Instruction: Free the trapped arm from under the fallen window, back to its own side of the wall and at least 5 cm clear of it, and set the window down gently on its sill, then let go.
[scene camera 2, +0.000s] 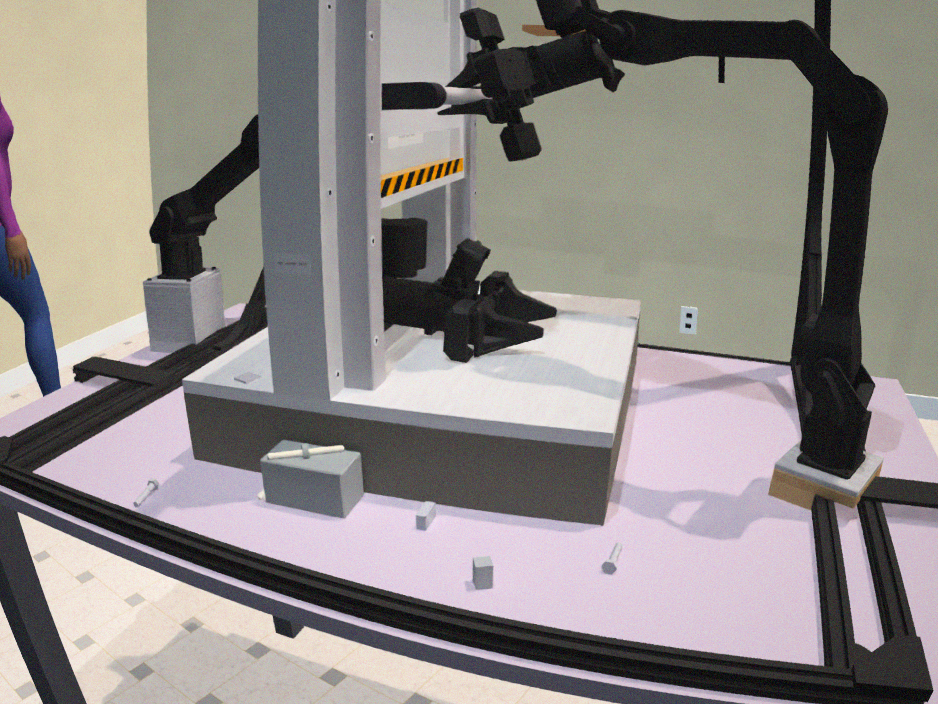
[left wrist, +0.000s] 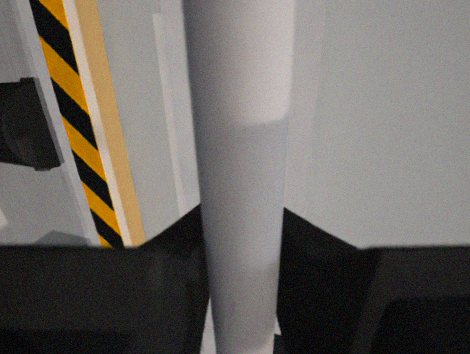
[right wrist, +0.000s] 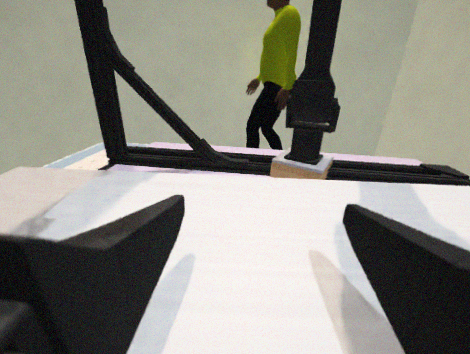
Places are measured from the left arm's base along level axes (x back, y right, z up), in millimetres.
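Where they show: right gripper, between the fingertips: (scene camera 2: 550, 322) (right wrist: 263, 207); left arm's base, origin of its link: (scene camera 2: 831, 460) (right wrist: 303, 157); right arm's base, origin of its link: (scene camera 2: 181, 274).
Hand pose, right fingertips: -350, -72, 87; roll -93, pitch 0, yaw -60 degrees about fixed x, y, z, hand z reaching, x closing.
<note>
Each offset is from my right fingertips to the top centre of the thing, as dx, dy, dz. "pt": to the spot under its first point. Level surfaces: height alone.
The window (scene camera 2: 416, 147) (left wrist: 400, 125), a pale panel with a yellow-black striped lower edge, hangs raised between the grey wall posts (scene camera 2: 297, 189). My left gripper (scene camera 2: 456, 96) (left wrist: 237, 207) is shut on the window's handle @[pt -33, -174, +264] (scene camera 2: 413, 95) (left wrist: 242, 65), at its pale round end. My right gripper (scene camera 2: 549, 322) (right wrist: 263, 207) is open and empty, low over the white platform top @[dz -27] (scene camera 2: 560, 386) (right wrist: 250, 295), on the right side of the wall in scene camera 2. Its arm passes under the window's lower edge, with a visible gap above it. The near posts hide part of that arm and the sill.
A grey block (scene camera 2: 312, 484) with a pale rod on top stands before the platform. Small grey blocks @[+184, -289, -101] (scene camera 2: 482, 572) @[+76, -258, -110] (scene camera 2: 425, 515) and bolts @[+243, -185, -113] (scene camera 2: 612, 558) @[-146, -463, -113] (scene camera 2: 146, 492) lie on the pink table @[dz -125] (scene camera 2: 681, 598). The left arm's base (scene camera 2: 825, 473) (right wrist: 301, 166) stands beyond the platform. Black rails edge the table.
</note>
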